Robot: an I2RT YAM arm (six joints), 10 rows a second.
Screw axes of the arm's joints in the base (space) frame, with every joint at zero. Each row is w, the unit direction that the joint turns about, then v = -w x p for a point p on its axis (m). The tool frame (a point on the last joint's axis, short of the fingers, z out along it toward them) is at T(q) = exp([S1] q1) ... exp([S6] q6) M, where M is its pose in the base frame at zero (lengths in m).
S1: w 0 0 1 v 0 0 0
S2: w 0 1 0 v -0.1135 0 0.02
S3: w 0 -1 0 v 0.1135 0 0.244
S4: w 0 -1 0 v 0.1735 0 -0.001
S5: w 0 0 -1 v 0 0.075 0
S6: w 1 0 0 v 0 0.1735 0
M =
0 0 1 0.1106
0 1 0 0
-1 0 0 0.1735
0 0 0 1
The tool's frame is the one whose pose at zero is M.
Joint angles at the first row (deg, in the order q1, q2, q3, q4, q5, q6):
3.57 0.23 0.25 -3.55 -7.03 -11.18
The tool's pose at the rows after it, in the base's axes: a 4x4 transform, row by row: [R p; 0 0 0 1], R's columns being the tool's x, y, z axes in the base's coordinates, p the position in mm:
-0.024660 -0.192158 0.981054 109.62; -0.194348 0.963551 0.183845 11.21; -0.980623 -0.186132 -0.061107 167.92; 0 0 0 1
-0.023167 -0.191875 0.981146 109.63; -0.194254 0.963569 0.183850 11.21; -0.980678 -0.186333 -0.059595 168.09; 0 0 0 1
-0.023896 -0.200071 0.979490 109.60; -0.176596 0.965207 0.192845 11.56; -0.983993 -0.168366 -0.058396 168.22; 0 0 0 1
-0.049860 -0.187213 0.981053 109.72; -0.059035 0.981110 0.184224 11.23; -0.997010 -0.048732 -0.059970 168.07; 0 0 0 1
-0.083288 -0.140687 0.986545 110.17; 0.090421 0.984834 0.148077 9.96; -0.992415 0.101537 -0.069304 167.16; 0 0 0 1
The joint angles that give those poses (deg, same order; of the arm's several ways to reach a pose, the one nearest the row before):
3.57 0.23 0.25 -3.55 -7.03 -11.18
3.57 0.23 0.25 -3.46 -7.03 -11.18
3.59 0.25 0.25 -3.37 -7.53 -10.15
3.57 0.32 0.25 -3.40 -7.05 -3.22
3.57 0.60 0.25 -3.64 -4.95 5.50

